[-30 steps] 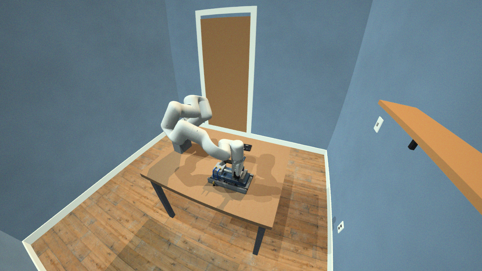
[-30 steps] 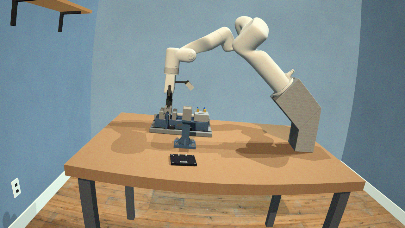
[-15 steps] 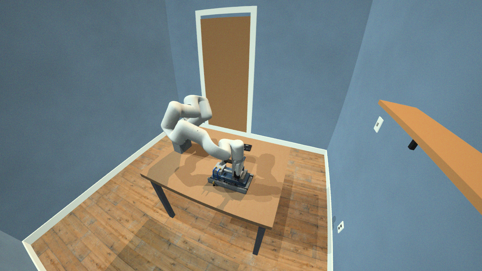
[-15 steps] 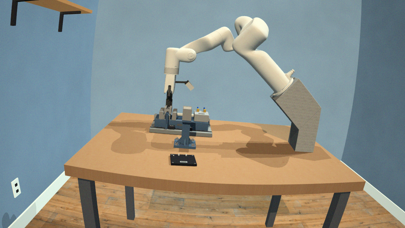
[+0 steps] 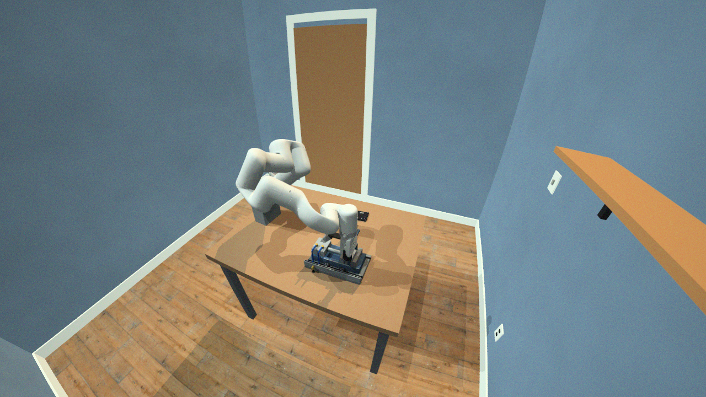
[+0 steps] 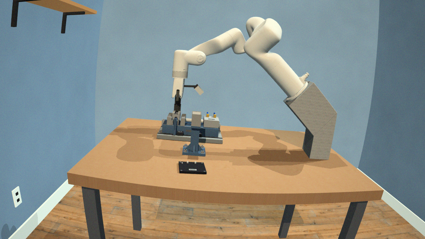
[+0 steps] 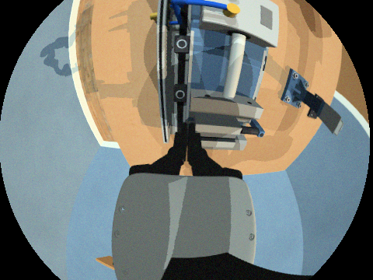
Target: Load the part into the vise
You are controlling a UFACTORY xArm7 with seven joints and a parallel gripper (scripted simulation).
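My gripper is now 30 mm short of the fixed jaw, 50 mm to the right of it and 40 mm above it. Round my hand: moving jaw: 30 mm behind, 50 mm to the left, 40 mm below; then work stop: 10 mm ahead, 100 mm to the left, 30 mm below; then grey block: 40 mm to the left, 20 mm below.
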